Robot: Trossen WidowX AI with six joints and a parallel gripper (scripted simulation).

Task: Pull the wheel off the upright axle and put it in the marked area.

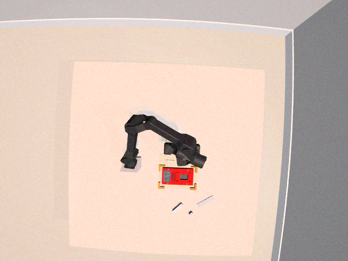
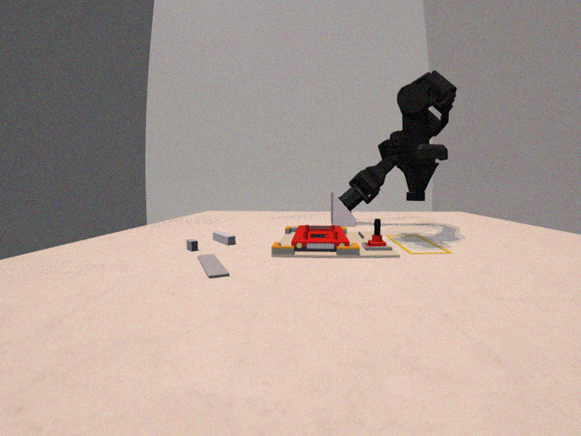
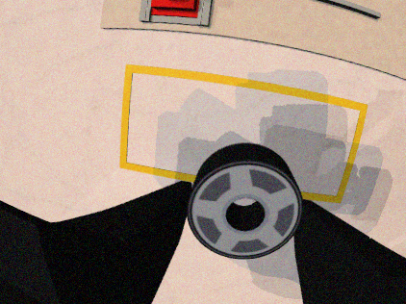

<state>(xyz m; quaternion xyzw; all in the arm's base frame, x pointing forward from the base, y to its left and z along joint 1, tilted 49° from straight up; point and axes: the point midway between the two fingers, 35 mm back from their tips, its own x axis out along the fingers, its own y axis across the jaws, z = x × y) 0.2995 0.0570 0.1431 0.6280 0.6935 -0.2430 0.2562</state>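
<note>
Right now the grey mount is 10 cm to the right of my gripper tip, 7 cm below it and 6 cm ahead of it. Also, from my gripper tip: small cube 46 cm to the right, 12 cm ahead, 9 cm below; then wheel right at my gripper tip; then flat strip 37 cm to the right, 21 cm ahead, 10 cm below.
</note>
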